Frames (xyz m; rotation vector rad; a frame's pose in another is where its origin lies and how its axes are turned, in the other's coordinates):
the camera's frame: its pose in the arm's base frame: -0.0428 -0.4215 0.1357 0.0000 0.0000 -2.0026
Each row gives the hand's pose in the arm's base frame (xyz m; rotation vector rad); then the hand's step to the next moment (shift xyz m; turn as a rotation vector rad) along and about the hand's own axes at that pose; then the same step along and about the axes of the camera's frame.
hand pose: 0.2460 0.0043 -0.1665 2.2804 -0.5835 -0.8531
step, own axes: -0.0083 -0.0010 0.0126 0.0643 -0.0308 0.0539
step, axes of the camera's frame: 0.0055 -0.0133 -0.0047 0.0288 0.0270 -0.0802
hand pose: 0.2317 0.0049 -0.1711 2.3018 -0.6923 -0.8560
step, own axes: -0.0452 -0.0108 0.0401 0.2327 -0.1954 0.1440
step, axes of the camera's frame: 0.0024 -0.0597 -0.0141 0.0114 0.1186 -0.3144
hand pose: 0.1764 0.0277 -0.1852 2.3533 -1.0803 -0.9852
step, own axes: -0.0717 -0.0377 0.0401 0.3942 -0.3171 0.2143
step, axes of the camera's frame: -0.0525 -0.0715 -0.0176 0.0203 0.2172 -0.5043
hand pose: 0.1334 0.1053 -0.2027 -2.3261 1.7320 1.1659
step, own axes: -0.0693 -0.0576 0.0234 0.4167 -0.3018 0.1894
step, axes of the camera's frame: -0.0923 -0.0121 -0.0009 0.0506 0.2348 -0.4929
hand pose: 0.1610 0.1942 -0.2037 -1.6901 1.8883 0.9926
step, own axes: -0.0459 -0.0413 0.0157 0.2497 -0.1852 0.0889
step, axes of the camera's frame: -0.0576 0.0240 0.0130 0.0435 0.1555 -0.2801
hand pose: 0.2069 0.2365 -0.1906 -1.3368 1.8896 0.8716
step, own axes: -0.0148 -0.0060 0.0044 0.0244 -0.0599 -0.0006
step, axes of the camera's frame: -0.0131 0.0052 0.0087 0.0047 0.0580 -0.0282
